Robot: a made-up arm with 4 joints.
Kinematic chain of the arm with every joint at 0, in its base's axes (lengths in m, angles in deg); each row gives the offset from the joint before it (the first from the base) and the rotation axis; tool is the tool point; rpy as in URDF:
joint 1: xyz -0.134 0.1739 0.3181 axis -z
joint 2: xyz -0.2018 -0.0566 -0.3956 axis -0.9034 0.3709 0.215
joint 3: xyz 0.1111 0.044 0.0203 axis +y
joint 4: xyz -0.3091 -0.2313 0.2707 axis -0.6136 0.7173 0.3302
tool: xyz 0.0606 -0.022 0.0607 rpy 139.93 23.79 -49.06
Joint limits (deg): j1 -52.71..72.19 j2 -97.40..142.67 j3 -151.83..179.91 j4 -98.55..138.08
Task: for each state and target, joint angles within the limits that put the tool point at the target. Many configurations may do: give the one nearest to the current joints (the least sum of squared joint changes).
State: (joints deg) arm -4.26 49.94 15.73 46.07
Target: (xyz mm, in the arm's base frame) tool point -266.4 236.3 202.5
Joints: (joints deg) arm -49.50 60.13 31.09 83.00
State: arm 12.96 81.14 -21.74 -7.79
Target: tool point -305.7 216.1 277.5
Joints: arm -20.73 56.15 5.80 36.89
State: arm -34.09 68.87 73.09 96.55
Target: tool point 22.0 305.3 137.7
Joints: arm -37.46 40.17 80.94 68.34
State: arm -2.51 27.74 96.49 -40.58
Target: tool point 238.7 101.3 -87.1
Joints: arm 2.43 65.25 113.08 -8.52
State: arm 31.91 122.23 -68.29 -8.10
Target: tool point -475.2 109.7 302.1
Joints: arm 22.73 101.67 -79.94 -32.69
